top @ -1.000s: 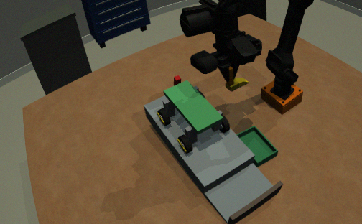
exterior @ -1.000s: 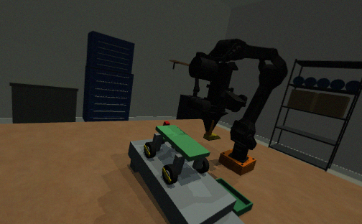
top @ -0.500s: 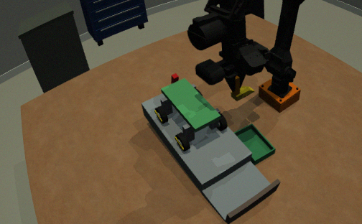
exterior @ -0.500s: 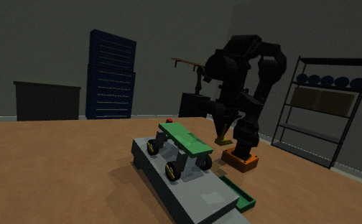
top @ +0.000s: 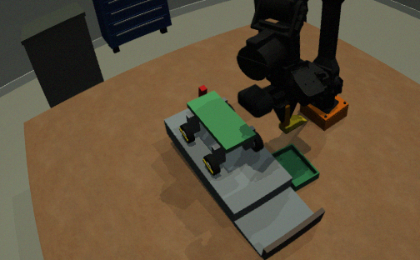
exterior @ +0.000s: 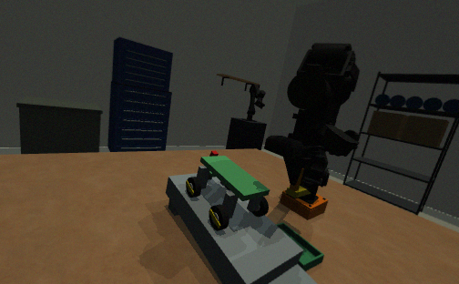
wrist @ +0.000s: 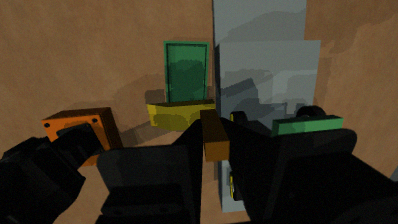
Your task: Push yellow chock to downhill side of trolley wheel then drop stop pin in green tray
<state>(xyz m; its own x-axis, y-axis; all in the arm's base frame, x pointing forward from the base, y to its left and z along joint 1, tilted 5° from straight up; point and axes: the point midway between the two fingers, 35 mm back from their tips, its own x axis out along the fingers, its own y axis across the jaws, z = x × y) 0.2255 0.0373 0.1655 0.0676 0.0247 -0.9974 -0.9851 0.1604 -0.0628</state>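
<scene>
Right now my gripper tip is 21 cm to the left of the red-headed stop pin, 5 cm short of it and 2 cm above it. Round my gripper tip: green tray: 16 cm below, 2 cm to the left, 2 cm behind; then trolley: 11 cm to the right, 9 cm ahead, 4 cm below; then yellow chock: 2 cm behind, 1 cm below.
</scene>
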